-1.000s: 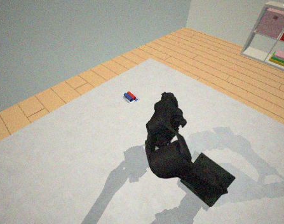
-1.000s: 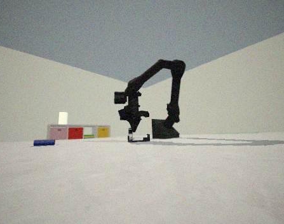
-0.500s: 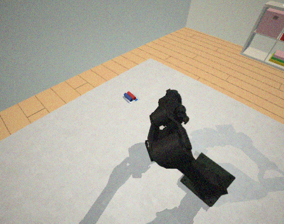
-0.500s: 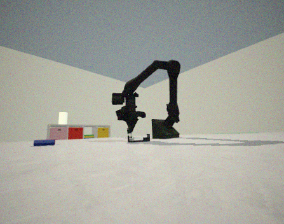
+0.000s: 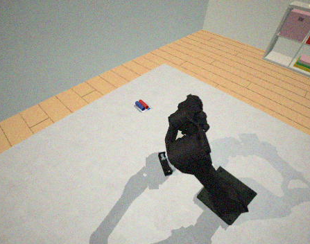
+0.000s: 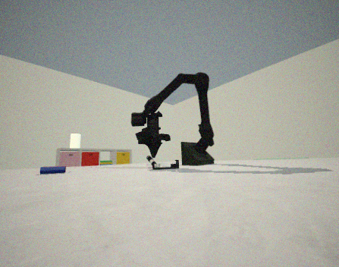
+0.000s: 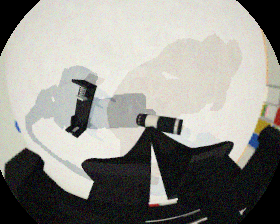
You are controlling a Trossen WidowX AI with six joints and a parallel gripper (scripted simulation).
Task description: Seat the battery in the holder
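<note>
Right now my gripper tip is 2 cm to the left of the battery and 2 cm above it.
</note>
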